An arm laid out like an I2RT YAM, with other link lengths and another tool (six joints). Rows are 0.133 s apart.
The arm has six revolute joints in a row. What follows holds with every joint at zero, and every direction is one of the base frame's. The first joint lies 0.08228 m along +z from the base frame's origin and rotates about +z. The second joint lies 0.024 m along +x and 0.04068 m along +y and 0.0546 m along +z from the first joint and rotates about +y. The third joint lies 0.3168 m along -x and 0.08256 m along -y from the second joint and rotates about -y. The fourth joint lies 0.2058 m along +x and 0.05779 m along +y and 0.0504 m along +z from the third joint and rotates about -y. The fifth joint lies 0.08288 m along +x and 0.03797 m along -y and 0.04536 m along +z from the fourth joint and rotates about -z. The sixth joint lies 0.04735 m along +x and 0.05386 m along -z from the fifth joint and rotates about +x. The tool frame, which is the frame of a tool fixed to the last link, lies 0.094 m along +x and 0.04 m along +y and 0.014 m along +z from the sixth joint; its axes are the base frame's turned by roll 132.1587, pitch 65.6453 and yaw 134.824 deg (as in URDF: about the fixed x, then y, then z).
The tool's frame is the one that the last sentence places.
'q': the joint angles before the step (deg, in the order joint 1, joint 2, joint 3, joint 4, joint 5, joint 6). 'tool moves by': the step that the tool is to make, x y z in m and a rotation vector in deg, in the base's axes. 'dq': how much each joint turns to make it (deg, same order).
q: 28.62, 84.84, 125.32, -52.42, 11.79, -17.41
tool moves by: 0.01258, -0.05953, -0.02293, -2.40, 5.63, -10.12
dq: -10.14, -0.44, -0.08, -6.49, -0.03, 0.05
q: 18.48, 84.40, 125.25, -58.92, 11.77, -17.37
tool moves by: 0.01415, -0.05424, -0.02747, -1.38, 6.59, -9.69
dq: -9.66, 1.55, -0.01, -5.21, -0.04, 0.22
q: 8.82, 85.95, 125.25, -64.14, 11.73, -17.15
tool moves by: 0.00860, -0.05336, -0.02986, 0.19, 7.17, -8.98
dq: -9.47, 2.40, -0.16, -4.65, -0.75, 0.40
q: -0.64, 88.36, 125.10, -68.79, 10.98, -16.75
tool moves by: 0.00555, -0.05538, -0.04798, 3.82, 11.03, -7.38
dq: -10.82, 4.87, -0.55, -5.95, -4.30, 0.00
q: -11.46, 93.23, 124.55, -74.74, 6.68, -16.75
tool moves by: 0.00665, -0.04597, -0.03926, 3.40, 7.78, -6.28
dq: -7.44, 5.45, -0.03, -2.91, -1.69, 0.00
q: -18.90, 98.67, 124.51, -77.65, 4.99, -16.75
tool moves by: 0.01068, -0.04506, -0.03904, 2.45, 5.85, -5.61
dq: -5.72, 6.16, -0.01, -0.16, -0.15, -0.03
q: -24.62, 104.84, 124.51, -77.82, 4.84, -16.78
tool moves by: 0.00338, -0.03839, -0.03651, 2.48, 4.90, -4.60
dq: -4.61, 5.46, 0.00, -0.03, 0.00, -0.01
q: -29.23, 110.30, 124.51, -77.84, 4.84, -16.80
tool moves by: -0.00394, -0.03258, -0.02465, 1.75, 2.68, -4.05
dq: -4.09, 3.65, 0.00, 0.45, -0.11, 0.01
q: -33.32, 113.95, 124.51, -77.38, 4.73, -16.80
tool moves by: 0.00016, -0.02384, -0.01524, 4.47, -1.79, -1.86
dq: -4.26, 2.88, 0.00, 1.77, -5.24, -0.42
